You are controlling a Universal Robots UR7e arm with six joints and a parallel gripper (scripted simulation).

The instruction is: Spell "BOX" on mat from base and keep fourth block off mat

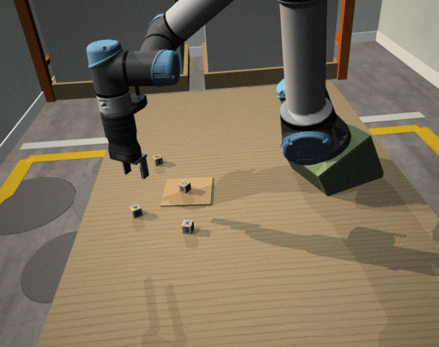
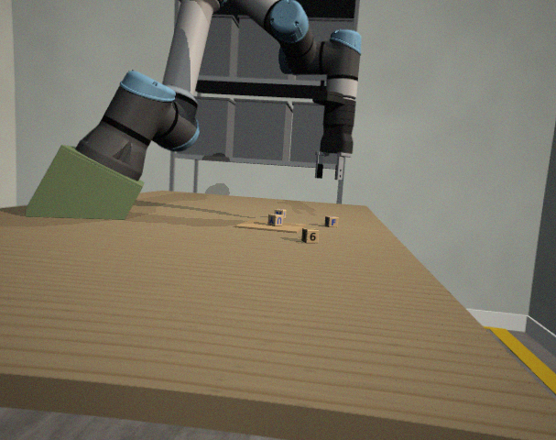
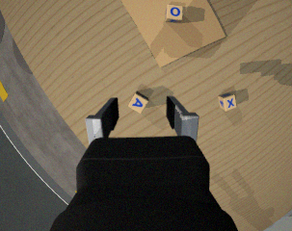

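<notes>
Right now the B block is 120 mm below my hand, 20 mm ahead of it and 10 mm to the left of it. Round my hand: X block (130 mm behind, 120 mm below, 90 mm to the left); then O block (120 mm below, 110 mm behind, 90 mm to the right); then mat (130 mm below, 120 mm behind, 90 mm to the right).
</notes>
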